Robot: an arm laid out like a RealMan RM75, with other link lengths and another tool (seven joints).
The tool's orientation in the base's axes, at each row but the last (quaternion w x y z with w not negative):
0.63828 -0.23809 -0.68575 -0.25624
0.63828 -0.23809 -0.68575 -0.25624
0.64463 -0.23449 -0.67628 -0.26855
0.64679 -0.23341 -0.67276 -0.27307
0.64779 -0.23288 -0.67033 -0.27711
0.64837 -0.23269 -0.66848 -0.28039
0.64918 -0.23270 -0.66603 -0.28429
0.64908 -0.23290 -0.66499 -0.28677
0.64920 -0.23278 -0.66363 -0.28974
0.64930 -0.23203 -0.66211 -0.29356
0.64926 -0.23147 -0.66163 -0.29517
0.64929 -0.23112 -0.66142 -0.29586
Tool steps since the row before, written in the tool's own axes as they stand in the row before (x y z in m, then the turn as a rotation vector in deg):
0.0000 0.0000 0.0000 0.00 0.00 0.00
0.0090 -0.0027 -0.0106 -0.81 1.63 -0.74
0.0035 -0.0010 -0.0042 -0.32 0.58 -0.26
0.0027 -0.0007 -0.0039 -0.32 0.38 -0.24
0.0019 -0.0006 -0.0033 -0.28 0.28 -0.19
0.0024 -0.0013 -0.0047 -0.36 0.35 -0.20
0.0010 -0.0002 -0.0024 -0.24 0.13 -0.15
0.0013 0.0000 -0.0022 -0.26 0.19 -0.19
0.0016 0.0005 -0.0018 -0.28 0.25 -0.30
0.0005 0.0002 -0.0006 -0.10 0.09 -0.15
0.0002 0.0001 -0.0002 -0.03 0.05 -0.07
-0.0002 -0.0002 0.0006 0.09 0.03 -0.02
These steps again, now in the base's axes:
0.0000 0.0000 0.0000 0.00 0.00 0.00
0.0056 -0.0090 0.0094 1.68 0.75 -0.69
0.0023 -0.0036 0.0035 0.60 0.27 -0.28
0.0023 -0.0032 0.0027 0.45 0.13 -0.29
0.0019 -0.0028 0.0019 0.34 0.09 -0.26
0.0025 -0.0043 0.0023 0.40 0.14 -0.33
0.0016 -0.0018 0.0010 0.21 0.01 -0.23
0.0015 -0.0016 0.0013 0.28 0.02 -0.25
0.0016 -0.0010 0.0016 0.40 -0.01 -0.26
0.0005 -0.0003 0.0005 0.18 -0.03 -0.09
0.0002 -0.0001 0.0002 0.09 -0.01 -0.03
-0.0006 0.0003 -0.0002 0.03 0.00 0.09

